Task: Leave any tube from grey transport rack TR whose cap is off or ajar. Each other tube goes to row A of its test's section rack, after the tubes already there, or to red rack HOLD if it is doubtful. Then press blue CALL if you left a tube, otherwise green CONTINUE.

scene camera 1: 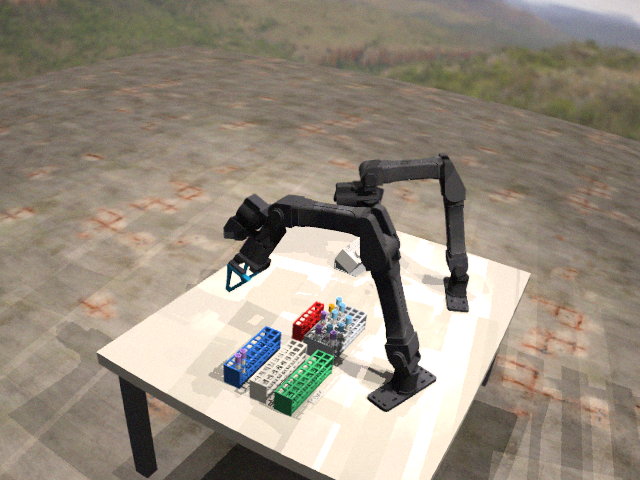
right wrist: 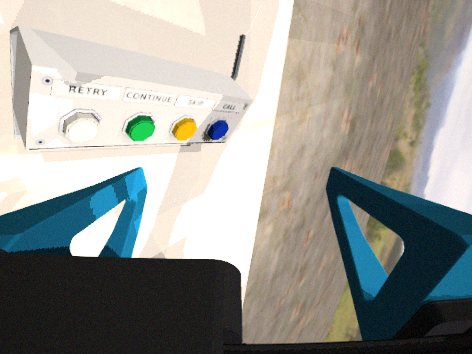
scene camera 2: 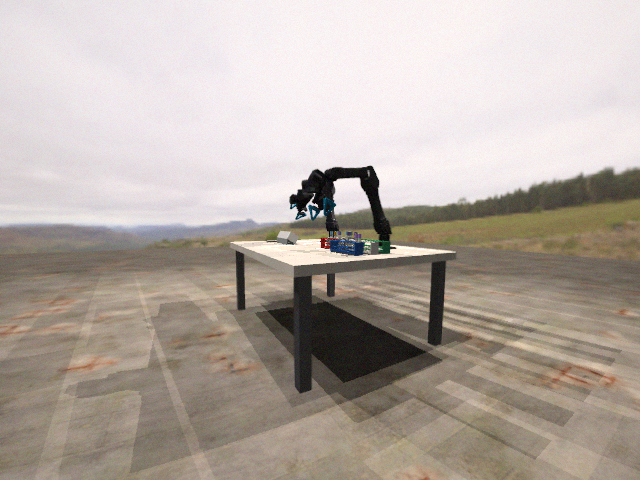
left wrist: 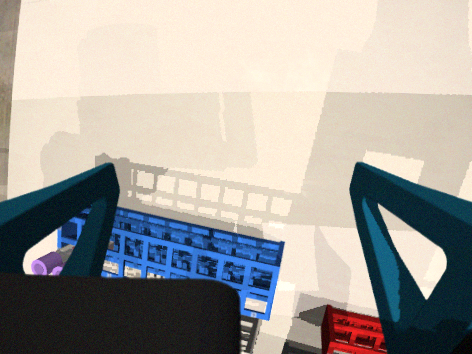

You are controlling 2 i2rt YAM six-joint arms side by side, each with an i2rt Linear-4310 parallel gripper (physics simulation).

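Frame: origin at the left arm's base, x down, y ahead, z right, level; millimetres.
Seen in the pictures: left gripper, fingertip midpoint: (scene camera 1: 235, 285) (scene camera 2: 318, 218) (left wrist: 234, 175); right gripper, fingertip midpoint: (right wrist: 236, 177) (scene camera 2: 293, 214); left arm's base, origin of the base link: (scene camera 1: 402, 389); right arm's base, origin of the base link: (scene camera 1: 455, 295).
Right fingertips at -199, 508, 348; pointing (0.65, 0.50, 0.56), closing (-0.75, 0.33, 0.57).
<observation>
Pixels of each thing's middle, then the offset from my right fingertips to it, as dx, dy, dz. "*": a spot on its surface instead.
- Grey transport rack TR, surface spot: (scene camera 1: 316, 345) * +157, -278, -443
- White rack, surface spot: (scene camera 1: 260, 391) * +165, -333, -664
- green rack, surface spot: (scene camera 1: 284, 404) * +169, -398, -643
- green CONTINUE, body centre: (right wrist: 142, 131) +130, +5, +21
- blue CALL, body centre: (right wrist: 220, 132) +130, +34, +117
- button box, body centre: (right wrist: 152, 101) (scene camera 1: 362, 249) (scene camera 2: 287, 237) +158, +37, +38
- white RETRY, body centre: (right wrist: 83, 131) +130, -9, -27
- yellow SKIP, body centre: (right wrist: 186, 131) +130, +20, +69
Grey transport rack TR (scene camera 1: 316, 345) holds several upright tubes with light blue, purple and orange caps; how the caps sit is too small to tell. Blue rack (scene camera 1: 232, 376) (left wrist: 278, 257) holds two purple-capped tubes (scene camera 1: 240, 356) at its near end. White rack (scene camera 1: 260, 391) and green rack (scene camera 1: 284, 404) stand beside it. Red rack HOLD (scene camera 1: 298, 330) (left wrist: 326, 330) stands beside TR. My left gripper (left wrist: 234, 175) is open and empty, high above the table beyond the blue rack. My right gripper (right wrist: 236, 177) is open and empty near the button box, which has green CONTINUE (right wrist: 140, 128) and blue CALL (right wrist: 218, 130).
The button box (scene camera 1: 351, 262) (right wrist: 150, 65) stands at the back of the table, partly hidden behind my left arm in scene camera 1. It also carries white RETRY (right wrist: 81, 127) and yellow SKIP (right wrist: 184, 129) buttons. The table edge runs close beyond the CALL end.
</observation>
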